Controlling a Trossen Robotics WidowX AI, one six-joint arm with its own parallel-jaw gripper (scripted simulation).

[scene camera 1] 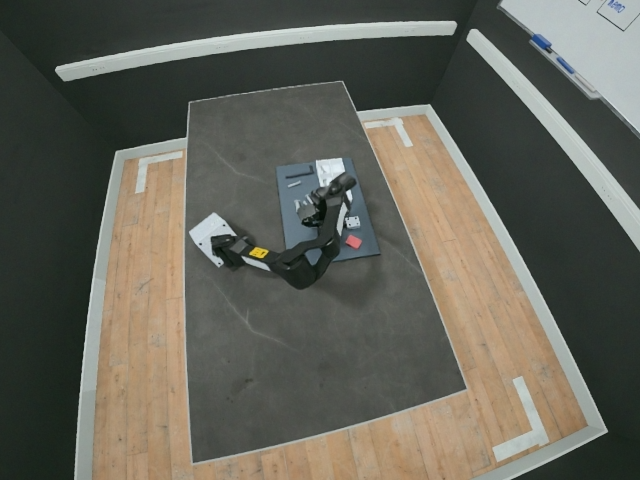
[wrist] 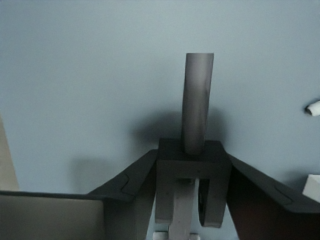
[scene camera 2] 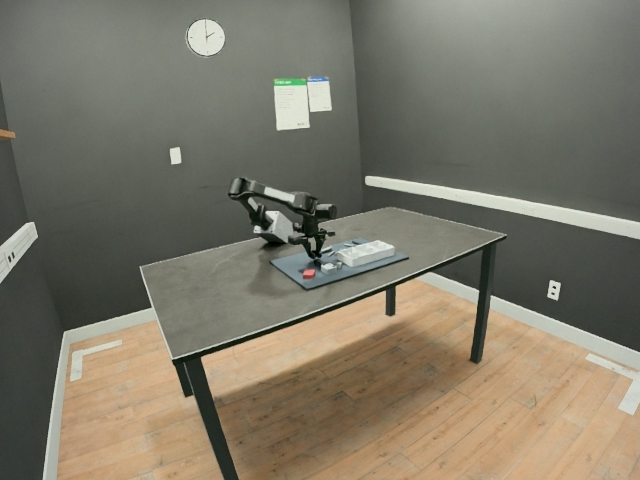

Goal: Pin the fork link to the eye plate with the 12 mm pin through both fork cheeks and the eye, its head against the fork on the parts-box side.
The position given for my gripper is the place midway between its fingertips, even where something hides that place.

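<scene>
I can see my gripper (scene camera 2: 313,256), and the wrist view gives me the gripper (wrist: 188,158) as well. There is a fork link (wrist: 191,156) here, and I also see a white parts box (scene camera 2: 369,252).
</scene>
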